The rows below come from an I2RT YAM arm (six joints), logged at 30 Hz.
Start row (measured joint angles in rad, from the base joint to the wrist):
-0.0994, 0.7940, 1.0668, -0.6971, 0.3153, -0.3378
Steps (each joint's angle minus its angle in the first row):
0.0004, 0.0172, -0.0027, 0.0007, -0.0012, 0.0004
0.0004, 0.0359, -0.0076, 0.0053, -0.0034, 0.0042
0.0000, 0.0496, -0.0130, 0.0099, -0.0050, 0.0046
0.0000, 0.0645, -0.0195, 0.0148, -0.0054, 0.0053
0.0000, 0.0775, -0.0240, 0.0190, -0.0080, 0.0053
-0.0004, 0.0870, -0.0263, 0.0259, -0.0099, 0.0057
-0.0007, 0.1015, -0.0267, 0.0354, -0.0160, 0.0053
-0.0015, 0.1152, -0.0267, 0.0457, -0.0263, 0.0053
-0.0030, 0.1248, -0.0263, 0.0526, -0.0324, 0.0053
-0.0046, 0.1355, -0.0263, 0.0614, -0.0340, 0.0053
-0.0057, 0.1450, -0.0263, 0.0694, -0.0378, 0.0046
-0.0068, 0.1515, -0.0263, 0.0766, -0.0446, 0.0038
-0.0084, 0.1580, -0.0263, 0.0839, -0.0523, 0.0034
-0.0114, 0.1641, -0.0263, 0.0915, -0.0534, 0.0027
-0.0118, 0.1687, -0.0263, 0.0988, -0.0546, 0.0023
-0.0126, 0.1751, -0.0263, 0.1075, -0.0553, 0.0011
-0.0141, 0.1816, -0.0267, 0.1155, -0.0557, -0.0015
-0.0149, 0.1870, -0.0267, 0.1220, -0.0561, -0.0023
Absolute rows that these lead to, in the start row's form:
-0.0990, 0.8112, 1.0641, -0.6964, 0.3141, -0.3374
-0.0990, 0.8299, 1.0592, -0.6918, 0.3119, -0.3336
-0.0994, 0.8436, 1.0538, -0.6872, 0.3103, -0.3332
-0.0994, 0.8585, 1.0473, -0.6823, 0.3099, -0.3325
-0.0994, 0.8715, 1.0428, -0.6781, 0.3073, -0.3325
-0.0998, 0.8810, 1.0405, -0.6712, 0.3054, -0.3321
-0.1001, 0.8955, 1.0401, -0.6617, 0.2993, -0.3325
-0.1009, 0.9092, 1.0401, -0.6514, 0.2890, -0.3325
-0.1024, 0.9188, 1.0405, -0.6445, 0.2829, -0.3325
-0.1040, 0.9295, 1.0405, -0.6357, 0.2813, -0.3325
-0.1051, 0.9390, 1.0405, -0.6277, 0.2775, -0.3332
-0.1062, 0.9455, 1.0405, -0.6205, 0.2707, -0.3340
-0.1078, 0.9520, 1.0405, -0.6132, 0.2630, -0.3344
-0.1108, 0.9581, 1.0405, -0.6056, 0.2619, -0.3351
-0.1112, 0.9627, 1.0405, -0.5983, 0.2607, -0.3355
-0.1120, 0.9691, 1.0405, -0.5896, 0.2600, -0.3367
-0.1135, 0.9756, 1.0401, -0.5816, 0.2596, -0.3393
-0.1143, 0.9810, 1.0401, -0.5751, 0.2592, -0.3401

